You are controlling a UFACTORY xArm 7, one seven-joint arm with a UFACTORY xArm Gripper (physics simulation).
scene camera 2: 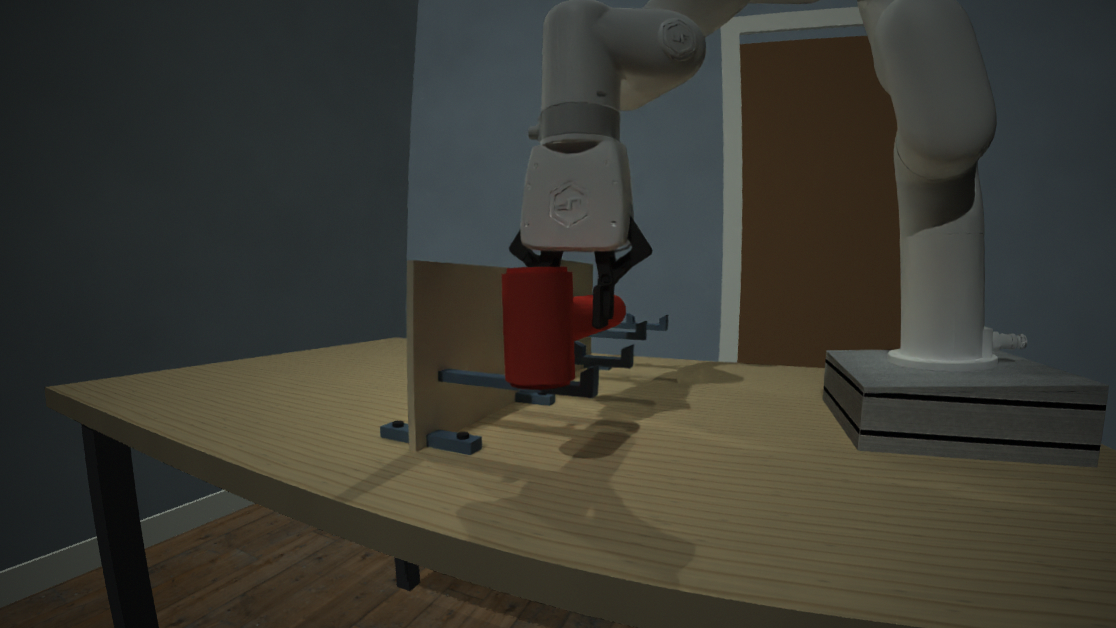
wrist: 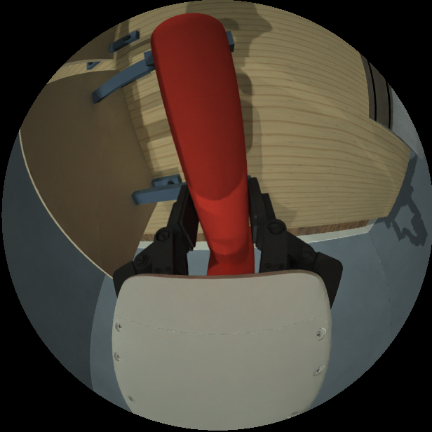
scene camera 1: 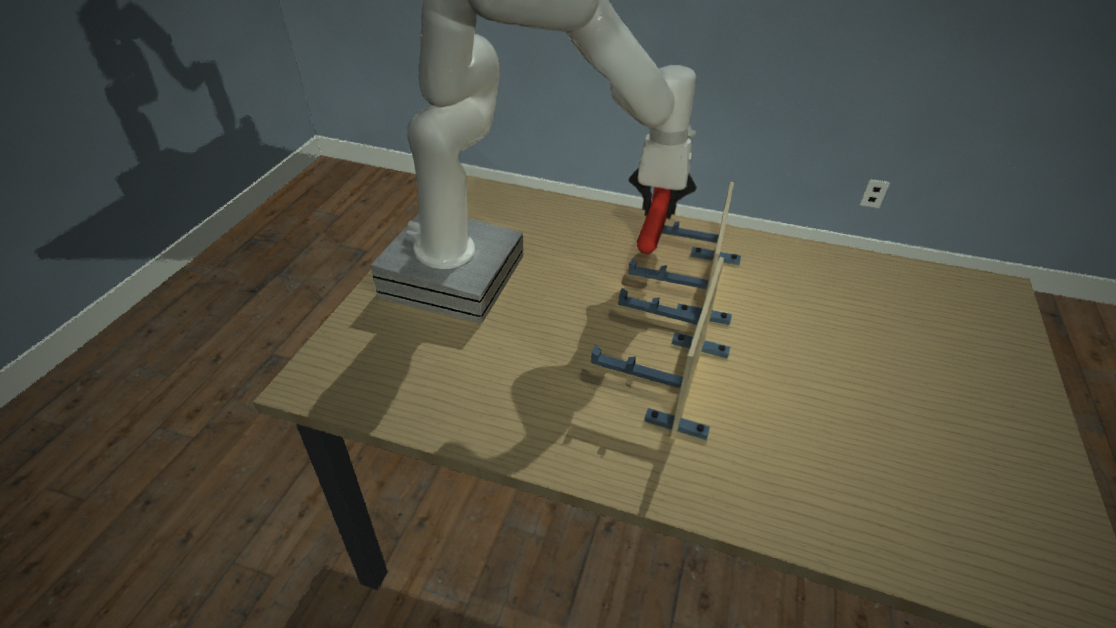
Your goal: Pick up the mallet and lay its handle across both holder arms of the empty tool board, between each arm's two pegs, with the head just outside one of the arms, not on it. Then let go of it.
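Places are measured from the arm's base along level axes (x ahead, y left, z up), in metres.
Pixels of known places: gripper, between the fingertips: [scene camera 1: 658, 214]; arm's base, origin of its link: [scene camera 2: 940, 362] [scene camera 1: 444, 250].
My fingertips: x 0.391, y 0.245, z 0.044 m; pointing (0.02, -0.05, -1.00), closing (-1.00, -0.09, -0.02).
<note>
For each thing: its top centre in the pictures, then the offset to it from my fingertips. "pt": a spot on its surface instead. Level surfaces: height alone.
- red mallet, centre of its top: [scene camera 2: 581, 271] [scene camera 1: 660, 196] dz +0.053, dx +0.001, dy -0.011 m
- second tool board, a spot on its surface: [scene camera 1: 705, 316] pt dz +0.079, dx +0.174, dy -0.371 m
- wooden table, height of its surface: dz -0.123 m
My gripper [scene camera 1: 659, 206] [scene camera 2: 577, 312] [wrist: 221, 194] is shut on the handle of the red mallet [scene camera 1: 653, 224] [scene camera 2: 538, 328] [wrist: 202, 100]. The head hangs upright on the wall side, outside the nearest arm [scene camera 2: 483, 380] in scene camera 2. The handle is held above the arms of the tool board [scene camera 1: 725, 218] [scene camera 2: 456, 320] [wrist: 75, 165]. In the wrist view its free end overlaps the far arm [wrist: 122, 80], with a peg showing on each side. The other arm [wrist: 157, 194] passes behind the fingers, which hide its pegs. In scene camera 2 the handle is higher than the pegs.
A second tool board [scene camera 1: 705, 316] stands beside the first, with two bare arms [scene camera 1: 639, 368] reaching toward the robot base [scene camera 1: 448, 273] [scene camera 2: 959, 413]. Bolted blue feet [scene camera 1: 677, 423] [scene camera 2: 454, 442] hold the boards on the wooden table [scene camera 1: 897, 390] [scene camera 2: 741, 507].
</note>
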